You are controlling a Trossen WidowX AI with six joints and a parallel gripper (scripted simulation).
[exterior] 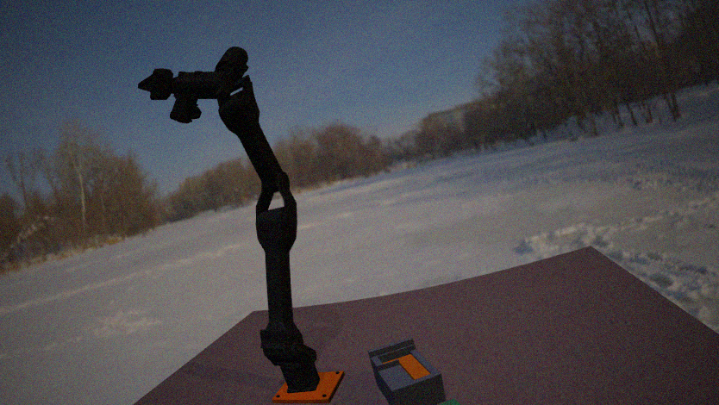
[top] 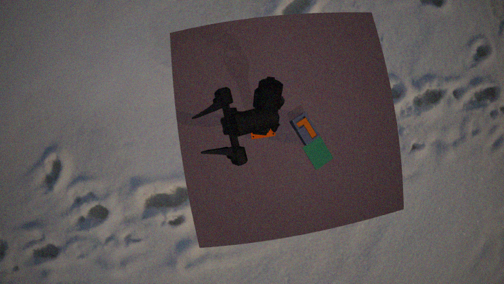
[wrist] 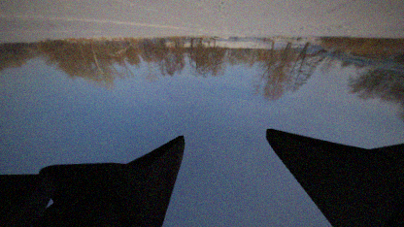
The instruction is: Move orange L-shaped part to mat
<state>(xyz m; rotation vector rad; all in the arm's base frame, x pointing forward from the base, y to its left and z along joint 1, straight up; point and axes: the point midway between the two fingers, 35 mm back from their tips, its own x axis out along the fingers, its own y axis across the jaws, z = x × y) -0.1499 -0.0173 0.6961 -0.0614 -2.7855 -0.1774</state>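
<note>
My gripper tip is 400 mm short of the orange L-shaped part, 60 mm to the left of it and 670 mm above it. The rest, counted from my gripper tip: green mat: 450 mm ahead, 220 mm to the right, 730 mm below.
</note>
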